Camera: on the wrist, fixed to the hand. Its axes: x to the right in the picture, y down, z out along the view.
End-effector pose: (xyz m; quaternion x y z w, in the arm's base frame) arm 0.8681 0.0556 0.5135 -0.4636 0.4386 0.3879 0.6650
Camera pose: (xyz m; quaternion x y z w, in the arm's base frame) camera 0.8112 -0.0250 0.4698 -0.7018 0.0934 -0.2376 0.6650
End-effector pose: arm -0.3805 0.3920 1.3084 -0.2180 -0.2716 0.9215 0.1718
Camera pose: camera -0.3527 0.4060 1.2050 -0.1153 -0.3333 0.5051 0.7878
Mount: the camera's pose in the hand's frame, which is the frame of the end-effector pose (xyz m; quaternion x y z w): 0.0145 0.0429 -0.0980 -0.0180 0.1528 -0.6805 0.7164
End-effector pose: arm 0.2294 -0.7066 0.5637 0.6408 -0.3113 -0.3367 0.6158
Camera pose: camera 0.3183 -0.6637 0.6073 0.7112 0.3132 -0.5679 0.2711
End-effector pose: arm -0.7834 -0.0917 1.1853 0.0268 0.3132 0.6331 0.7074
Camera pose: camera -0.8678 -0.1052 1.1194 -0.3034 0.3393 -0.0181 0.8902
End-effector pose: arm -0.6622 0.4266 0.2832 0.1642 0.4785 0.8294 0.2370
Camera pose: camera -0.7333 0.3460 0.2734 -0.3390 0.4758 0.4666 0.6640
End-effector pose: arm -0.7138 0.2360 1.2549 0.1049 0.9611 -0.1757 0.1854
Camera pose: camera -0.7469 0.3142 1.3216 0.5554 -0.7914 0.2187 0.1317
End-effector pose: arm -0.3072 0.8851 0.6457 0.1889 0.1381 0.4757 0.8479
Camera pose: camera -0.3727 0.9365 0.5770 -0.0466 0.3485 -0.2049 0.9135
